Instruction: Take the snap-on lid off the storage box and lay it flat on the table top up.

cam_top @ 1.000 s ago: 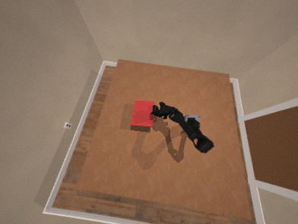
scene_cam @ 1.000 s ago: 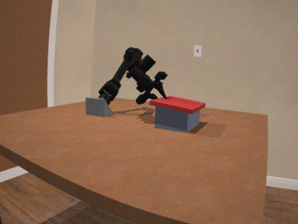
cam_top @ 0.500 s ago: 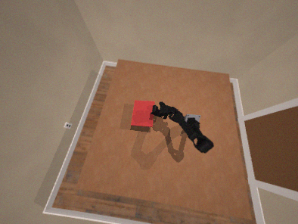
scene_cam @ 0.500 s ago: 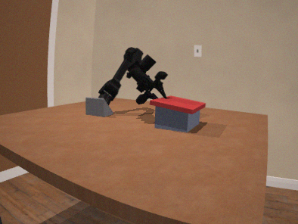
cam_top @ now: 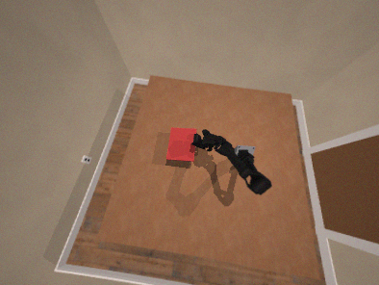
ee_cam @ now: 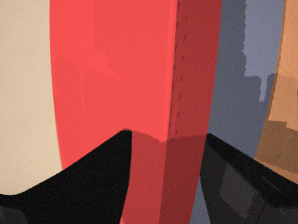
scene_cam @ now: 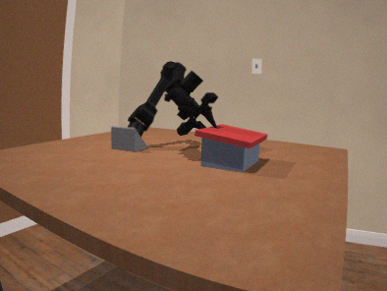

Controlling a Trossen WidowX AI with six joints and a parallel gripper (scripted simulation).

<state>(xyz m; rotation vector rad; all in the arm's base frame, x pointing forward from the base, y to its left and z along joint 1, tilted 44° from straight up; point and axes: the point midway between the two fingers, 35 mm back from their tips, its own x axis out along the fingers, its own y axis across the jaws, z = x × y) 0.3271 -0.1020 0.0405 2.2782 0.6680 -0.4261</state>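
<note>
My gripper is now 100 mm short of the red lid, 20 mm above it and 10 mm to the left of it. Round my hand: blue-grey storage box: 100 mm ahead, 80 mm below, 10 mm to the right.
</note>
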